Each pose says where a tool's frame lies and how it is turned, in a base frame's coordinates. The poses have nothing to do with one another.
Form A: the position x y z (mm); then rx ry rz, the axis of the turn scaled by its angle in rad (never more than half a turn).
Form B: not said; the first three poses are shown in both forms.
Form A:
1: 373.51, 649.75, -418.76, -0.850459, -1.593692, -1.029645
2: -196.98, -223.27, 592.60, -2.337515, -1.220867, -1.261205
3: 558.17, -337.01, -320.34, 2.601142, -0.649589, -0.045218
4: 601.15, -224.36, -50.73, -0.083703, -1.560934, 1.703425
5: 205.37, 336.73, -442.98, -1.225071, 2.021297, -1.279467
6: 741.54, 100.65, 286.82, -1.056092, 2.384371, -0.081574
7: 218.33, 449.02, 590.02, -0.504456, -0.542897, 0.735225
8: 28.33, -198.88, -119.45, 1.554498, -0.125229, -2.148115
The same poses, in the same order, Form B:
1: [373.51, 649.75, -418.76], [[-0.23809, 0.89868, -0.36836], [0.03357, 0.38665, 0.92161], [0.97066, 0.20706, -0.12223]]
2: [-196.98, -223.27, 592.60], [[0.28742, 0.75348, 0.59132], [0.56653, -0.63153, 0.52935], [0.77229, 0.18286, -0.60838]]
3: [558.17, -337.01, -320.34], [[0.88819, -0.43807, -0.13861], [-0.45305, -0.78470, -0.42307], [0.07657, 0.43856, -0.89543]]
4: [601.15, -224.36, -50.73], [[-0.67295, -0.50257, -0.54273], [0.58446, 0.08844, -0.80659], [0.45336, -0.86000, 0.23421]]
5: [205.37, 336.73, -442.98], [[-0.50423, -0.44214, 0.74180], [-0.85964, 0.17520, -0.47991], [0.08222, -0.87967, -0.46842]]
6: [741.54, 100.65, 286.82], [[-0.55652, -0.67274, 0.48755], [-0.70449, 0.69318, 0.15232], [-0.44043, -0.25870, -0.85971]]
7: [218.33, 449.02, 590.02], [[0.61893, -0.48384, -0.61873], [0.73372, 0.63730, 0.23560], [0.28032, -0.59979, 0.74944]]
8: [28.33, -198.88, -119.45], [[-0.23773, 0.32670, -0.91474], [-0.43078, -0.87952, -0.20217], [-0.87058, 0.34599, 0.34983]]
